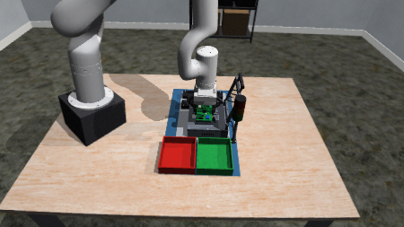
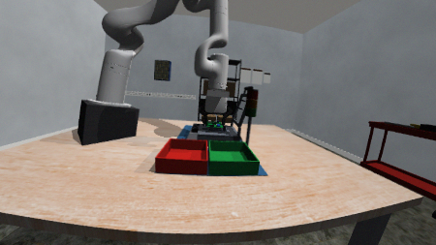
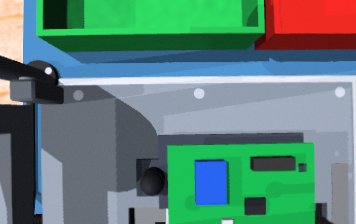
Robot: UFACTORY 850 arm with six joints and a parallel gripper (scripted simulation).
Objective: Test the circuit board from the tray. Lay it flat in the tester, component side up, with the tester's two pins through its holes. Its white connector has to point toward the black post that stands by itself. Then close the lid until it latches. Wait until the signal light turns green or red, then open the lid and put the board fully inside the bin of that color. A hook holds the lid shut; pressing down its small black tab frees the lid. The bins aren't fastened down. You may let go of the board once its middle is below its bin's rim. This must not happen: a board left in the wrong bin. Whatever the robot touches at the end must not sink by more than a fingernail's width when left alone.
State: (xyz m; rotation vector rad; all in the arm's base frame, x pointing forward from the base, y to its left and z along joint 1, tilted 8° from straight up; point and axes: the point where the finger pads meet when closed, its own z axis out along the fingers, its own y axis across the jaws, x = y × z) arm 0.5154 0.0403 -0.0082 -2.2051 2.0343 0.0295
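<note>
Now: hand right at the green circuit board. The rest, counted from my hand: dark nest (1 cm ahead, 1 cm to the left, 2 cm below); then clear lid (12 cm ahead, 1 cm to the left, 9 cm above); then green bin (6 cm ahead, 20 cm to the right, 8 cm below).
</note>
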